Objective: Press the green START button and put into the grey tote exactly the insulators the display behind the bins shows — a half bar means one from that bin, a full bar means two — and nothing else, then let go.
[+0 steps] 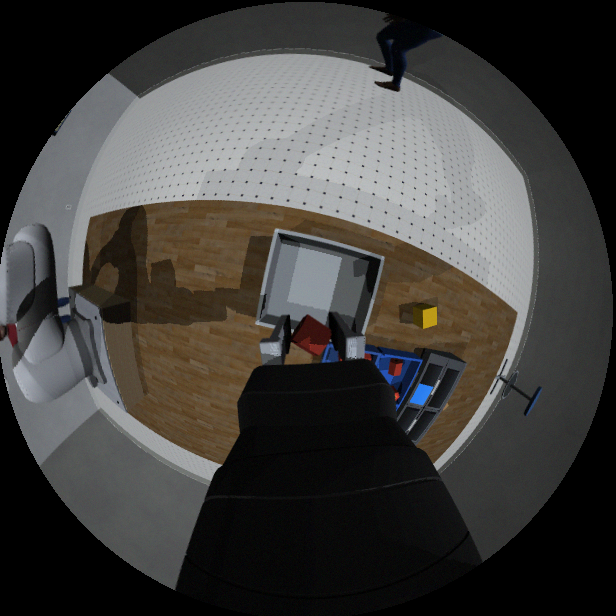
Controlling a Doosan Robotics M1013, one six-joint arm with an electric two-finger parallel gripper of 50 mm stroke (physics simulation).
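My gripper [313,344] is shut on a red insulator [310,335], held between the two grey fingers high above the wooden table. The grey tote [319,287] lies just beyond the fingertips and looks empty. Blue bins [396,373] sit to the right, partly hidden by my black gripper body, with red insulators [395,366] in them. The display [432,391] is a dark frame behind the bins, with one blue lit panel. A yellow box [425,315] stands on the table to the right of the tote. I cannot see a green button face.
A white perforated surface [321,143] spans beyond the wooden table [189,344]. The robot's white base [34,321] is at the left edge. A person's legs [396,51] stand at the top. A stand with a blue end [520,393] is at the right.
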